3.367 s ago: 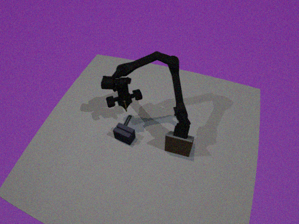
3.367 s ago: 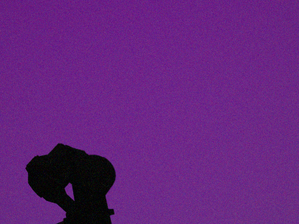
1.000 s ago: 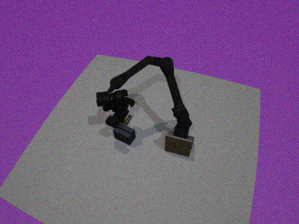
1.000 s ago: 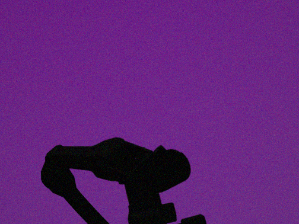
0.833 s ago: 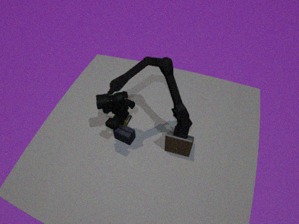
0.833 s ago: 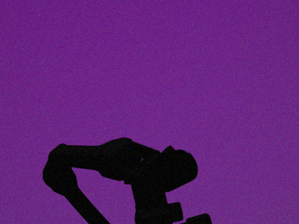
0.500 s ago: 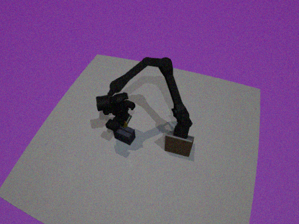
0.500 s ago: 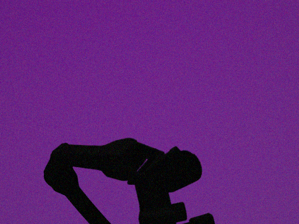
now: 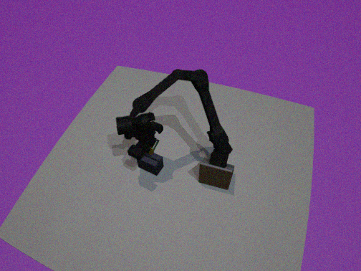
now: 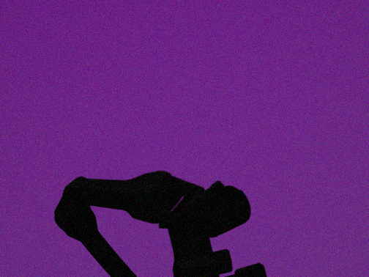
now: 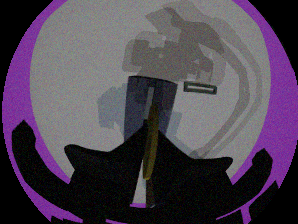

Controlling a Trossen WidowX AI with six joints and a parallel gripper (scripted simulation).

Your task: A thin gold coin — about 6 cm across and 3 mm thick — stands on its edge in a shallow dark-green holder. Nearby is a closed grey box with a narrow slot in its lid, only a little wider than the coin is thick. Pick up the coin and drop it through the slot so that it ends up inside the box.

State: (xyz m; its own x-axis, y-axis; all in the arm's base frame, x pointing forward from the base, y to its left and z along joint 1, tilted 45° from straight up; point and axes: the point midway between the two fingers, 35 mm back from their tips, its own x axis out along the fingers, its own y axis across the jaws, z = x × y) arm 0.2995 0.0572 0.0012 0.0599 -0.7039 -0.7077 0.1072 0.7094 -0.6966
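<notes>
My gripper tip is now 20 mm below the gold coin.
</notes>
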